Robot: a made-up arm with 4 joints. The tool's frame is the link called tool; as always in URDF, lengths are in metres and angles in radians.
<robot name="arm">
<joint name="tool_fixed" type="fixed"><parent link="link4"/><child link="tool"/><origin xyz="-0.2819 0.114 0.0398"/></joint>
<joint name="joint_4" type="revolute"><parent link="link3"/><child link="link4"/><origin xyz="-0.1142 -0.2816 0.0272"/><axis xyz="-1 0 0"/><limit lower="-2.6" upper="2.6" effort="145" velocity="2.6"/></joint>
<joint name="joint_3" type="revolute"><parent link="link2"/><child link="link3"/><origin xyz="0.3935 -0.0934 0.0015"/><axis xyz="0 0 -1"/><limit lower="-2.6" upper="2.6" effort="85" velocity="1.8"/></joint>
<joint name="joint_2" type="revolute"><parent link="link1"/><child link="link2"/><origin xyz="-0.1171 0.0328 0.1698"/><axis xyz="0 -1 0"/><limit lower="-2.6" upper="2.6" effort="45" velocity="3"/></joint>
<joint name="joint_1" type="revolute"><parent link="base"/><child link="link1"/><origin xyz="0 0 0.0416"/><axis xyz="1 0 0"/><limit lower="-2.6" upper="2.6" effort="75" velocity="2.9"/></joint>
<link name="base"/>
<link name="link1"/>
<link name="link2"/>
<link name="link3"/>
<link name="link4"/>
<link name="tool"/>
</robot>
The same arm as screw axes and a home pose.
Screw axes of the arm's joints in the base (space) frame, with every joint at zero. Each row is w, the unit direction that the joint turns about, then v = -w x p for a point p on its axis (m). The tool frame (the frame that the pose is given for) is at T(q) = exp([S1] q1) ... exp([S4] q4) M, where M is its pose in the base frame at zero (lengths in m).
S1 = (1, 0, 0, 0, 0.0416, 0)
S2 = (0, -1, 0, 0.2114, 0, 0.1171)
S3 = (0, 0, -1, 0.0606, 0.2764, 0)
S4 = (-1, 0, 0, 0, -0.2401, -0.3422)
M: xyz -0.1197 -0.2282 0.2799 (m) rpy 0 0 0 (rad, as in URDF)
Joint limits (rad, base to tool): -2.6..2.6 -2.6..2.6 -2.6..2.6 -2.6..2.6

